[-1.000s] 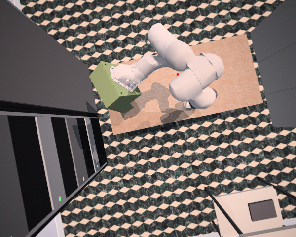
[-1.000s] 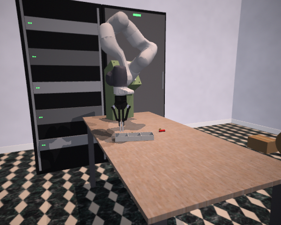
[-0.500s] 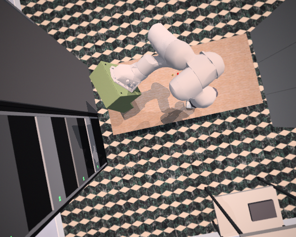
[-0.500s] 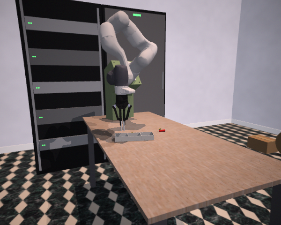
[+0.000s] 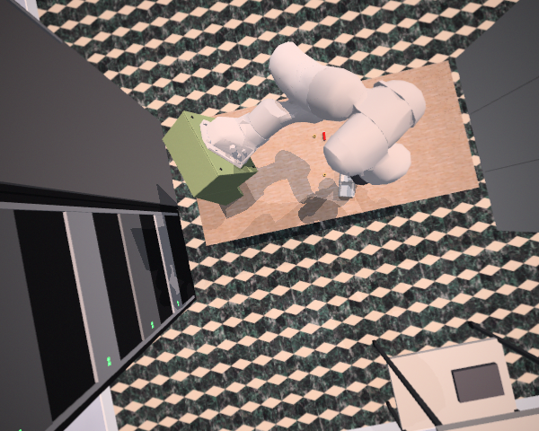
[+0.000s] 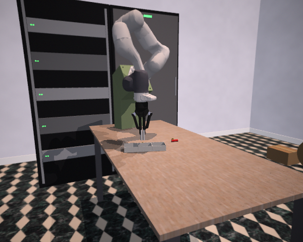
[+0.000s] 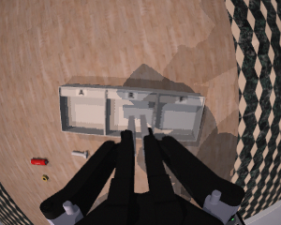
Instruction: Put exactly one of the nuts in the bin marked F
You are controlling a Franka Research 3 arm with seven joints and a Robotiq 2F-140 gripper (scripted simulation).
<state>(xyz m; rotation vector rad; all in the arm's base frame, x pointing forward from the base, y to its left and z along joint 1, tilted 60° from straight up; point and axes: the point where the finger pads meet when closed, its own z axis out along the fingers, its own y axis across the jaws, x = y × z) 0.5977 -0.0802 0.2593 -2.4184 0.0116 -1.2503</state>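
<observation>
Now: hand 10 mm to the right of the grey three-compartment bin tray and 80 mm above it. From my hand the other things lie so: silver nut (80 mm behind, 40 mm to the left, 90 mm below); red cylinder (180 mm behind, 210 mm to the left, 90 mm below); silver bolt (120 mm behind, 100 mm to the left, 90 mm below).
</observation>
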